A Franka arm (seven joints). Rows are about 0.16 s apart.
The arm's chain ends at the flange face. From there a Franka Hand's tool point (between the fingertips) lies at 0.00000 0.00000 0.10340 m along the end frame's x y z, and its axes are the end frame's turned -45 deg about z.
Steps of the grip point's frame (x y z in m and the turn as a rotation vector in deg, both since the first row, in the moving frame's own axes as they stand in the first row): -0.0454 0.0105 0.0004 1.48 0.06 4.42; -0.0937 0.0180 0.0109 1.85 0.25 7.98; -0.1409 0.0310 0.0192 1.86 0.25 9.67; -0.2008 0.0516 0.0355 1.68 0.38 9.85; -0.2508 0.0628 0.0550 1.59 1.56 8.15; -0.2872 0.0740 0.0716 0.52 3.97 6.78; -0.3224 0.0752 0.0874 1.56 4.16 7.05
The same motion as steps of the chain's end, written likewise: -0.0229 0.0416 0.0004 1.09 -1.00 4.42; -0.0517 0.0818 0.0110 1.48 -1.13 7.98; -0.0759 0.1244 0.0193 1.49 -1.14 9.67; -0.1041 0.1812 0.0355 1.46 -0.92 9.85; -0.1332 0.2258 0.0551 2.23 -0.02 8.15; -0.1555 0.2609 0.0719 3.17 2.44 6.78; -0.1786 0.2882 0.0877 4.04 1.84 7.05
